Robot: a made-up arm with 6 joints.
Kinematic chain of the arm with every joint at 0, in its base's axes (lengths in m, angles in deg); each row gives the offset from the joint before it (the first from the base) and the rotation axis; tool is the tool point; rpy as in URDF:
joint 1: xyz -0.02 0 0.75 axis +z
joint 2: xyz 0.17 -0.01 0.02 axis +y
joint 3: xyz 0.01 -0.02 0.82 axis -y
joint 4: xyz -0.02 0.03 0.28 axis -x
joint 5: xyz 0.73 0 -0.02 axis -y
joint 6: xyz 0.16 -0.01 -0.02 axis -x
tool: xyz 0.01 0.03 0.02 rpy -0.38 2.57 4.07
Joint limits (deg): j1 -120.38..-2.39 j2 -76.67..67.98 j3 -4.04..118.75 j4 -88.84..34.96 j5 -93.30..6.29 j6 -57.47..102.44
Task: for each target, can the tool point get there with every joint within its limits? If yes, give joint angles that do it. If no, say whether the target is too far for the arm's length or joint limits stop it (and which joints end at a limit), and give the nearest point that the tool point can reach.
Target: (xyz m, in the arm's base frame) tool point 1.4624 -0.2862 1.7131
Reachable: yes | joints -11.60 39.98 50.87 3.71 -29.88 21.30
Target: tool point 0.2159 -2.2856 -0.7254
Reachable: no: too far | nearest point 0.1339 -1.4911 0.3252 | short by 1.320 m
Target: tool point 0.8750 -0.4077 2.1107
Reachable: yes | joints -26.16 3.05 20.26 -49.23 -4.03 -13.74
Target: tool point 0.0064 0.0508 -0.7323
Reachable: no: joint limits stop it (at a limit: joint 1, joint 2, joint 3, joint 6) | nearest point 1.2455 -0.0472 0.3557 | short by 1.652 m
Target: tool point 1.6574 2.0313 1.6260
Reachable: no: too far | nearest point 0.8002 1.2561 1.2855 | short by 1.205 m
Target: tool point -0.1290 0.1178 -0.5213
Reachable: no: joint limits stop it (at a limit: joint 2, joint 3, joint 4, joint 5) | nearest point -0.8348 0.8806 0.5060 | short by 1.461 m
